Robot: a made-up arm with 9 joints. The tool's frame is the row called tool.
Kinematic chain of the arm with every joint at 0, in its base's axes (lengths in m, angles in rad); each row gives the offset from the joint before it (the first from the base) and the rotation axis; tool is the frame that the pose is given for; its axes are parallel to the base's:
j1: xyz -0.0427 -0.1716 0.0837 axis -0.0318 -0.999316 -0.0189
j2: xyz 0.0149 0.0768 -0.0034 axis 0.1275 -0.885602 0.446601
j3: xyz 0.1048 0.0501 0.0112 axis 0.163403 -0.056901 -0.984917
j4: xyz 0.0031 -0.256 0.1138 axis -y
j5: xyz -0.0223 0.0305 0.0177 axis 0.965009 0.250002 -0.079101
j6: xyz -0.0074 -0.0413 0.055 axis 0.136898 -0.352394 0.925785
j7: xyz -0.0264 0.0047 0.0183 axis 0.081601 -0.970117 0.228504
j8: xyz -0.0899 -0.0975 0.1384 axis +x
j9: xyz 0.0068 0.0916 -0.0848 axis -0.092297 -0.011 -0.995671
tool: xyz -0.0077 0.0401 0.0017
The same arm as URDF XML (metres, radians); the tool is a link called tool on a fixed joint. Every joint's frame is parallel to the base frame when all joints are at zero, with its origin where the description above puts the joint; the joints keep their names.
<robot name="arm">
  <joint name="j1" type="continuous">
    <parent link="base"/>
    <child link="link1"/>
    <origin xyz="-0.0427 -0.1716 0.0837"/>
    <axis xyz="-0.0318 -0.999316 -0.0189"/>
  </joint>
  <joint name="j2" type="continuous">
    <parent link="link1"/>
    <child link="link2"/>
    <origin xyz="0.0149 0.0768 -0.0034"/>
    <axis xyz="0.1275 -0.885602 0.446601"/>
  </joint>
  <joint name="j3" type="continuous">
    <parent link="link2"/>
    <child link="link3"/>
    <origin xyz="0.1048 0.0501 0.0112"/>
    <axis xyz="0.163403 -0.056901 -0.984917"/>
  </joint>
  <joint name="j4" type="continuous">
    <parent link="link3"/>
    <child link="link4"/>
    <origin xyz="0.0031 -0.256 0.1138"/>
    <axis xyz="0 -1 0"/>
  </joint>
  <joint name="j5" type="continuous">
    <parent link="link4"/>
    <child link="link5"/>
    <origin xyz="-0.0223 0.0305 0.0177"/>
    <axis xyz="0.965009 0.250002 -0.079101"/>
  </joint>
  <joint name="j6" type="continuous">
    <parent link="link5"/>
    <child link="link6"/>
    <origin xyz="-0.0074 -0.0413 0.055"/>
    <axis xyz="0.136898 -0.352394 0.925785"/>
  </joint>
  <joint name="j7" type="continuous">
    <parent link="link6"/>
    <child link="link7"/>
    <origin xyz="-0.0264 0.0047 0.0183"/>
    <axis xyz="0.081601 -0.970117 0.228504"/>
  </joint>
  <joint name="j8" type="continuous">
    <parent link="link7"/>
    <child link="link8"/>
    <origin xyz="-0.0899 -0.0975 0.1384"/>
    <axis xyz="1 0 0"/>
  </joint>
  <joint name="j9" type="continuous">
    <parent link="link8"/>
    <child link="link9"/>
    <origin xyz="0.0068 0.0916 -0.0848"/>
    <axis xyz="-0.092297 -0.011 -0.995671"/>
  </joint>
  <joint name="tool_joint" type="fixed">
    <parent link="link9"/>
    <child link="tool"/>
    <origin xyz="-0.0077 0.0401 0.0017"/>
  </joint>
  <link name="base"/>
  <link name="link1"/>
  <link name="link2"/>
  <link name="link3"/>
  <link name="link4"/>
  <link name="link5"/>
  <link name="link6"/>
  <link name="link7"/>
  <link name="link8"/>
  <link name="link9"/>
  <link name="tool"/>
</robot>

